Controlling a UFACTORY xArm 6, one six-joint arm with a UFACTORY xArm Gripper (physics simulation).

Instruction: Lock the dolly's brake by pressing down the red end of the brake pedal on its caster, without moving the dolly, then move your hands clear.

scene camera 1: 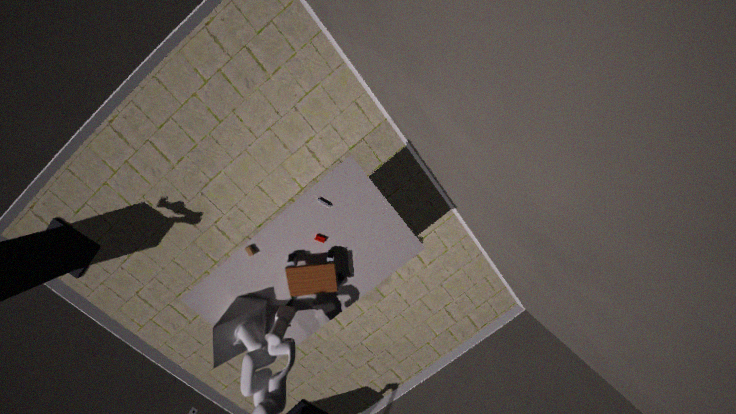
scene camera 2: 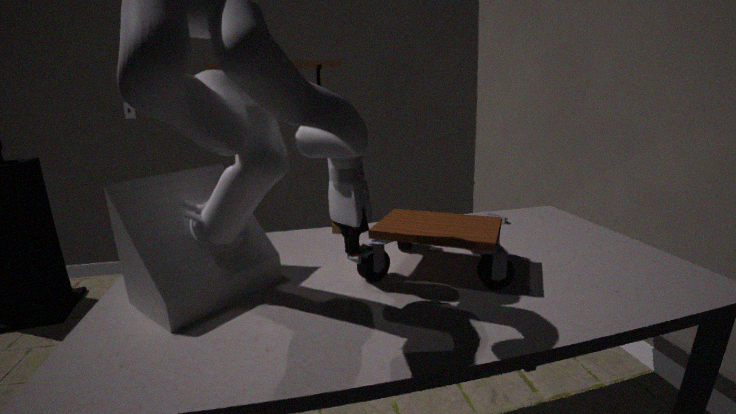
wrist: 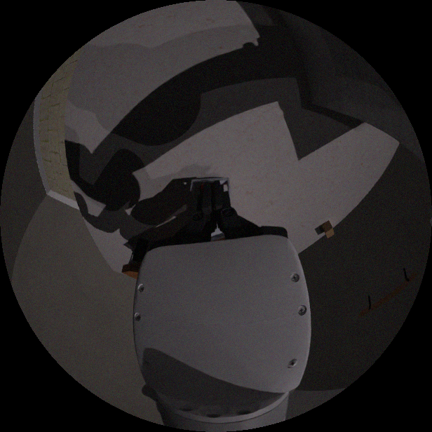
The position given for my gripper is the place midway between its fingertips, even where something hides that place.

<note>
In view: my gripper (wrist: 213,191) and a dolly (scene camera 2: 480,234).
The dolly shows as well in scene camera 1 (scene camera 1: 311,279).
</note>
